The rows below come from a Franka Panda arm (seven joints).
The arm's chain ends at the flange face. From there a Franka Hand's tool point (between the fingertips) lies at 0.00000 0.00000 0.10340 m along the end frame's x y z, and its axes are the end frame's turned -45 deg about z.
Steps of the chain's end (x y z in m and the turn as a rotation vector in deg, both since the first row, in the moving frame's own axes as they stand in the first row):
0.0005, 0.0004, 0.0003, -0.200, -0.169, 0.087
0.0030, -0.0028, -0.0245, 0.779, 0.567, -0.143
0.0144, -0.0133, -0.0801, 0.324, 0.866, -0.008
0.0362, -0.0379, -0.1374, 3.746, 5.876, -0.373
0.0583, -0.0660, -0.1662, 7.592, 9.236, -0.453
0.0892, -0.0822, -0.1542, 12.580, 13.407, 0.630
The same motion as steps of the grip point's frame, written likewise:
-0.0004, 0.0007, 0.0003, -0.022, -0.261, 0.087
0.0058, -0.0001, -0.0245, 0.150, 0.952, -0.143
0.0211, 0.0015, -0.0801, -0.383, 0.841, -0.008
0.0647, 0.0015, -0.1382, -1.506, 6.804, -0.373
0.1092, -0.0034, -0.1684, -1.162, 11.899, -0.453
0.1538, 0.0062, -0.1595, -0.585, 18.376, 0.630

